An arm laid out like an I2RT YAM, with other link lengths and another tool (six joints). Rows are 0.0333 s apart.
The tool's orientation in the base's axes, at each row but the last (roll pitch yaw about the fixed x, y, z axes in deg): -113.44 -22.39 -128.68; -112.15 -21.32 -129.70; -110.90 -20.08 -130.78; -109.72 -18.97 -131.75
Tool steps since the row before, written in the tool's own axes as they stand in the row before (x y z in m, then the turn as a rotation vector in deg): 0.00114 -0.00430 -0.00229 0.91 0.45 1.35; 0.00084 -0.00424 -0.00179 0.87 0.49 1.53; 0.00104 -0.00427 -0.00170 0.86 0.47 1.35; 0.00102 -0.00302 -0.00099 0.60 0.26 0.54
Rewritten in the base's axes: 0.00019 0.00087 0.00492 0.08 -1.60 -0.53; 0.00052 0.00072 0.00459 0.19 -1.70 -0.64; 0.00034 0.00050 0.00467 0.09 -1.57 -0.57; 0.00011 -0.00001 0.00334 -0.16 -0.81 -0.21
